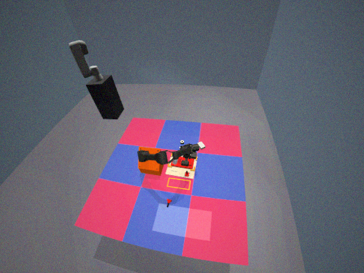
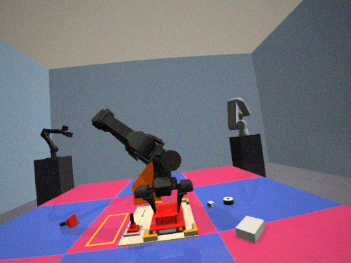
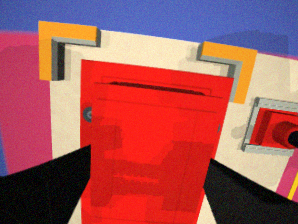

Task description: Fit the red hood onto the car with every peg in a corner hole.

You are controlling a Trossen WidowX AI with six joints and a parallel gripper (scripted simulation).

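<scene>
The red hood lies 1 cm above my gripper tip. From my gripper tip the other things lie so: grey engine block: 1 cm below; black tyre: 25 cm to the left, 8 cm behind, 3 cm below.
</scene>
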